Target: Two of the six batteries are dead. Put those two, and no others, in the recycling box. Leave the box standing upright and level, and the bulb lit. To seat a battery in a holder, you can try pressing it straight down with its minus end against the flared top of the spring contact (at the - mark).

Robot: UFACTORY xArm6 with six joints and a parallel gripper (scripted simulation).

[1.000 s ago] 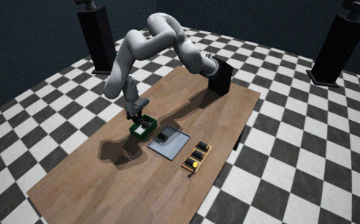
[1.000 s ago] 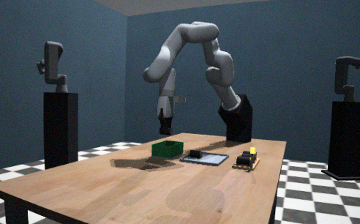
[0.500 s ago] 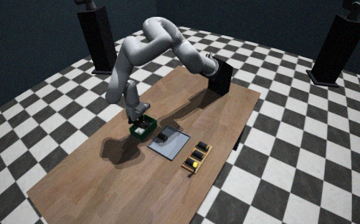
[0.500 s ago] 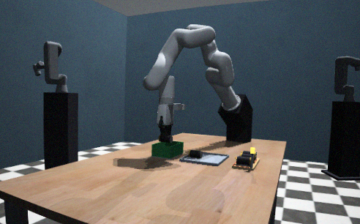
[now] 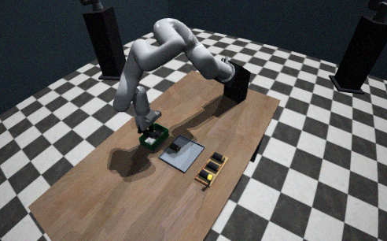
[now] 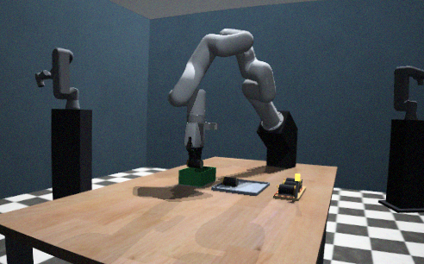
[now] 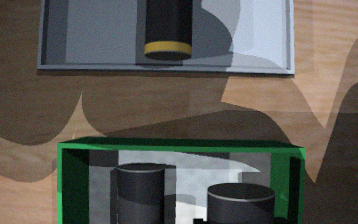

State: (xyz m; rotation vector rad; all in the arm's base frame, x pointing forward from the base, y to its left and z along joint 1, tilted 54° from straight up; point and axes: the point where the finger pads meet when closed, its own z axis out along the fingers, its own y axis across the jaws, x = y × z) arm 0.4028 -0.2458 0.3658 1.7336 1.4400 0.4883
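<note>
My gripper is now 9 cm above the green recycling box, 3 cm past it and 1 cm to the right of it. Also, from my hand: grey tray 19 cm to the left, 10 cm below, 4 cm ahead.
</note>
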